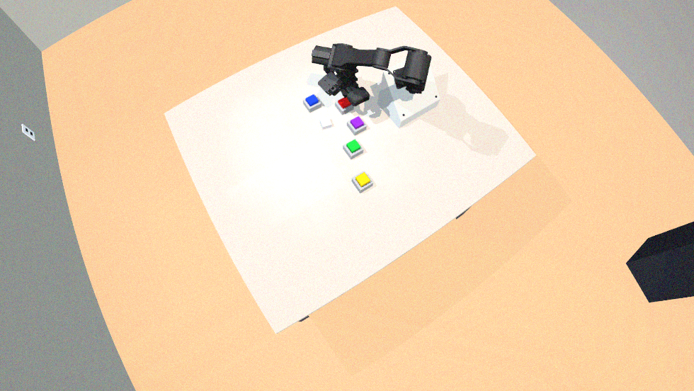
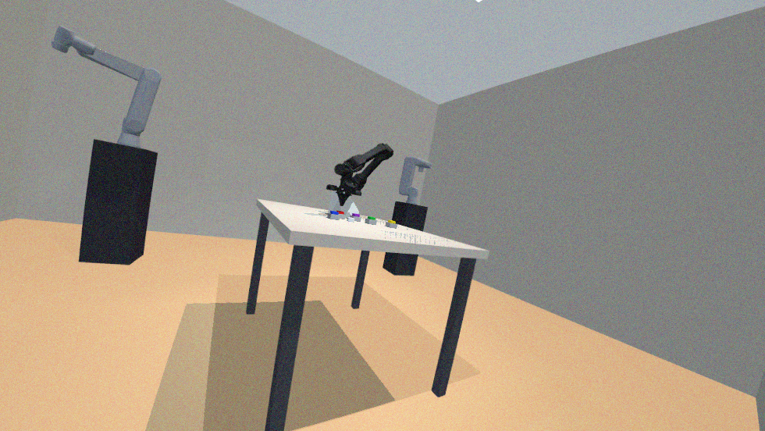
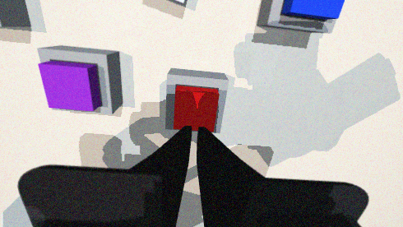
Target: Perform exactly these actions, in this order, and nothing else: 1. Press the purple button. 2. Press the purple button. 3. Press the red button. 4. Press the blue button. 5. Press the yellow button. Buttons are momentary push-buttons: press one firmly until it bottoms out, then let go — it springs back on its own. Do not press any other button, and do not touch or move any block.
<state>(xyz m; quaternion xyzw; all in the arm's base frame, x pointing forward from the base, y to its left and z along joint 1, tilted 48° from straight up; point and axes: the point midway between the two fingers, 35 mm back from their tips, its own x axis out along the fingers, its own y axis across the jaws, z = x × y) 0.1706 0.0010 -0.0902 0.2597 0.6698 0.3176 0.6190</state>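
Now: gripper tip 40 mm above the red button. Also, from my gripper tip: purple button (90 mm to the left, 40 mm below, 10 mm ahead); blue button (90 mm ahead, 60 mm to the right, 40 mm below); small white block (90 mm ahead, 60 mm below, 30 mm to the left).
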